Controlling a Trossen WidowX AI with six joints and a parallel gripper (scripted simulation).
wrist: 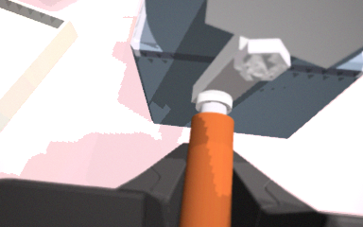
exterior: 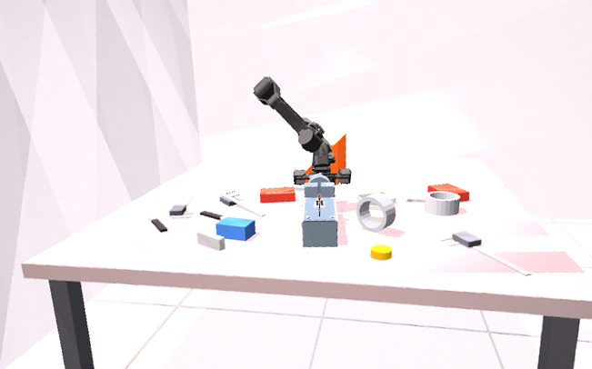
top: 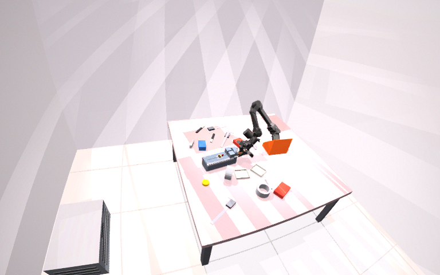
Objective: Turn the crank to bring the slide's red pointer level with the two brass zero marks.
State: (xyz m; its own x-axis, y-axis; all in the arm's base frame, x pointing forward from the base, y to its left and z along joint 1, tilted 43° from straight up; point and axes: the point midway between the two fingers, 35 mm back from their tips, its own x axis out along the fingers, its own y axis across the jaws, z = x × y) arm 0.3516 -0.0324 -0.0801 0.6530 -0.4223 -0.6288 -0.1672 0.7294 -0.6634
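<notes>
My gripper tip is now 140 mm short of the red pointer, 50 mm below it and 10 mm to the right of it. The rest, counted from my gripper tip: orange handle (20 mm behind, 20 mm above); yellow disc (320 mm ahead, 190 mm to the left, 30 mm below); blue block (240 mm ahead, 210 mm to the right, 20 mm below).
</notes>
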